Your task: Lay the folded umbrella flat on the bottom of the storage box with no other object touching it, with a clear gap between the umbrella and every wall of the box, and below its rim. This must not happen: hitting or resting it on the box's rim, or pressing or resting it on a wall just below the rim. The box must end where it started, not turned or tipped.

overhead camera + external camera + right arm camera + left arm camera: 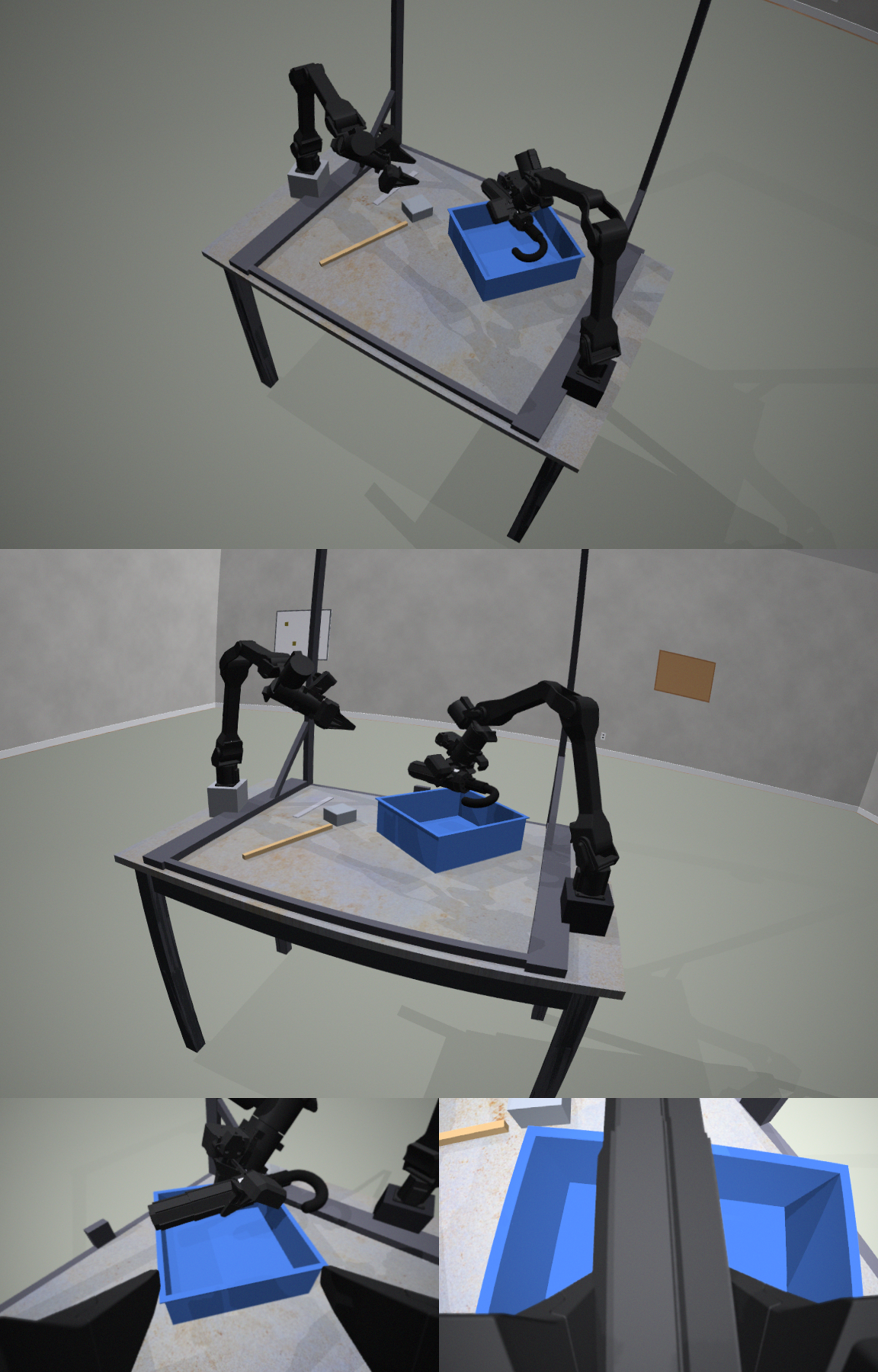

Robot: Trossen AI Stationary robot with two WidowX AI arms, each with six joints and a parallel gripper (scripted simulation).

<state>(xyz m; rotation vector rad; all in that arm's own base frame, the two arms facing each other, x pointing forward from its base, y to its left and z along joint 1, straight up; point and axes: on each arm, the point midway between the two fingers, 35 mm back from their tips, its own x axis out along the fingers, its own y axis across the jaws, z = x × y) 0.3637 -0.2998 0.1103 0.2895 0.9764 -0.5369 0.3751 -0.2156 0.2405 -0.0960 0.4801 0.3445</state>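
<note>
Right now the umbrella is 3 cm ahead of my left hand, 1 cm to the left of it and 1 cm below it. The rest, counted from my left hand: grey block (31 cm to the right, 17 cm below, 5 cm ahead); blue storage box (14 cm below, 1 cm to the left, 1 cm behind); wooden stick (32 cm to the right, 26 cm ahead, 18 cm below).
</note>
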